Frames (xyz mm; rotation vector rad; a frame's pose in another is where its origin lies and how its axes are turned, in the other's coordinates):
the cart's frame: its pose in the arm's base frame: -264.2 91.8 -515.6 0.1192 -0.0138 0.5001
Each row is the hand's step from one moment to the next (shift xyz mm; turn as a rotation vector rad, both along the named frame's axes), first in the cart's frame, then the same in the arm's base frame.
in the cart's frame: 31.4 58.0 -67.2 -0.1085 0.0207 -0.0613
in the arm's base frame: -1.3 73.4 -59.0 -0.1061 -0.0266 -0.0632
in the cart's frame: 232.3 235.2 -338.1 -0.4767 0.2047 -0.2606
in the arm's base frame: 85.8 355.4 -299.9 -0.5206 -0.0188 -0.2563
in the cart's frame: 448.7 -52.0 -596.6 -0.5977 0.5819 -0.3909
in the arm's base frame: 409.2 239.0 -579.1 -0.8096 0.2671 -0.3491
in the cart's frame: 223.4 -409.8 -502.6 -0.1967 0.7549 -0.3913
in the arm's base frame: 384.4 -191.1 -534.9 -0.5406 0.6093 -0.3134
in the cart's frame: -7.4 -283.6 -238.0 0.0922 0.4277 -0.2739
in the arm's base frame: 125.6 -222.5 -268.0 -0.1284 0.4486 -0.2207
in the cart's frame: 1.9 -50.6 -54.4 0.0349 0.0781 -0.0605
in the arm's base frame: 25.0 -36.8 -59.5 -0.0078 0.0918 -0.0500
